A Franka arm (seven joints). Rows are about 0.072 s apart.
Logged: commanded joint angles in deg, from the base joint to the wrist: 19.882 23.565 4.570 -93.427 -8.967 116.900 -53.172; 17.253 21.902 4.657 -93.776 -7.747 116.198 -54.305; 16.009 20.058 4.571 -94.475 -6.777 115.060 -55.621; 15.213 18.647 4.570 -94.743 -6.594 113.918 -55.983; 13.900 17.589 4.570 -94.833 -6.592 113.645 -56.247; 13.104 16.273 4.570 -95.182 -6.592 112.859 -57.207; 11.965 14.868 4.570 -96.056 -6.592 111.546 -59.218; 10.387 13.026 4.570 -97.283 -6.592 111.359 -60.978; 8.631 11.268 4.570 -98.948 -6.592 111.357 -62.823
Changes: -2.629 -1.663 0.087 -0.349 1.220 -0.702 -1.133; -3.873 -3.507 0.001 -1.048 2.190 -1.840 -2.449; -4.669 -4.918 0.000 -1.316 2.373 -2.982 -2.811; -5.982 -5.976 0.000 -1.406 2.375 -3.255 -3.075; -6.778 -7.292 0.000 -1.755 2.375 -4.041 -4.035; -7.917 -8.697 0.000 -2.629 2.375 -5.354 -6.046; -9.495 -10.539 0.000 -3.856 2.375 -5.541 -7.806; -11.251 -12.297 0.000 -5.521 2.375 -5.543 -9.651
